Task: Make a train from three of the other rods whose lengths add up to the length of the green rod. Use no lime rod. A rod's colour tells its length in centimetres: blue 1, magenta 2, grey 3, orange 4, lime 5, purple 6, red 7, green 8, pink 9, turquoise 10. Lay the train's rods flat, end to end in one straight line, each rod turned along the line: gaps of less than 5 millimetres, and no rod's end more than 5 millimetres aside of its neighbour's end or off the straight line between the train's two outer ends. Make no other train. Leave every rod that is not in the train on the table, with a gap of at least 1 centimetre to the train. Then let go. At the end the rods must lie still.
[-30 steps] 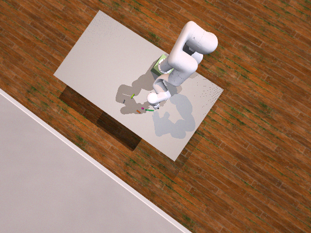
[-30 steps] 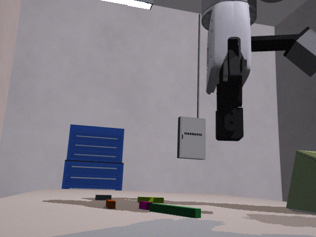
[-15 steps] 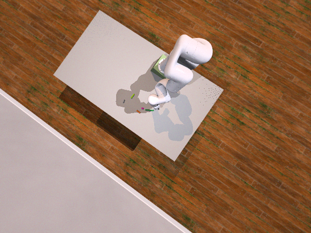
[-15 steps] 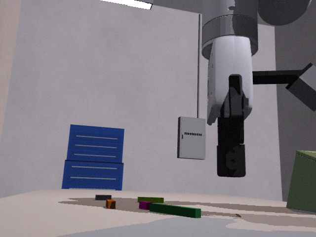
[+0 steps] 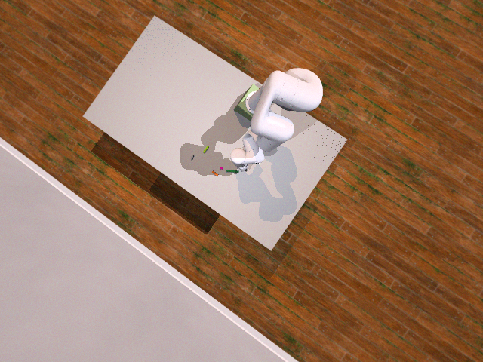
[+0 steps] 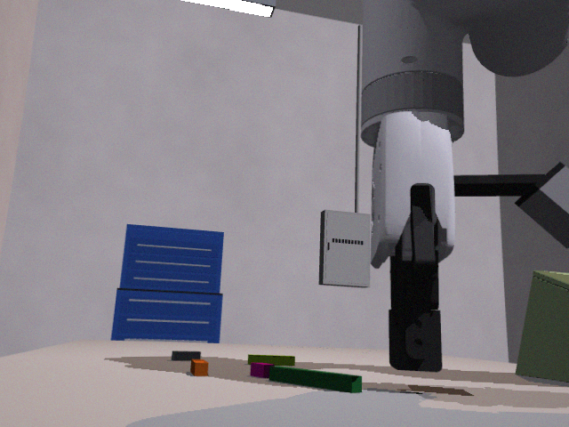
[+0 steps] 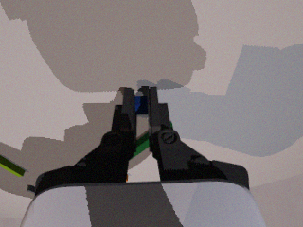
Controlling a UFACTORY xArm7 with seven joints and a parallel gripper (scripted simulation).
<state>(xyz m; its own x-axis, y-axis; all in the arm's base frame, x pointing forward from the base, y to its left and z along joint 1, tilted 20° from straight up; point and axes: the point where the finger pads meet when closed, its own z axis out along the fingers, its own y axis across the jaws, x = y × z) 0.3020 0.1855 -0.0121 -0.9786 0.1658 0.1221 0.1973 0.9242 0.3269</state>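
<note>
Right now the blue rod is 2 cm below my hand. From my hand the other things lie so: orange rod: 15 cm ahead, 8 cm to the right, 3 cm below; magenta rod: 10 cm ahead, 7 cm to the right, 3 cm below; green rod: 7 cm ahead, 3 cm below, 1 cm to the right.
</note>
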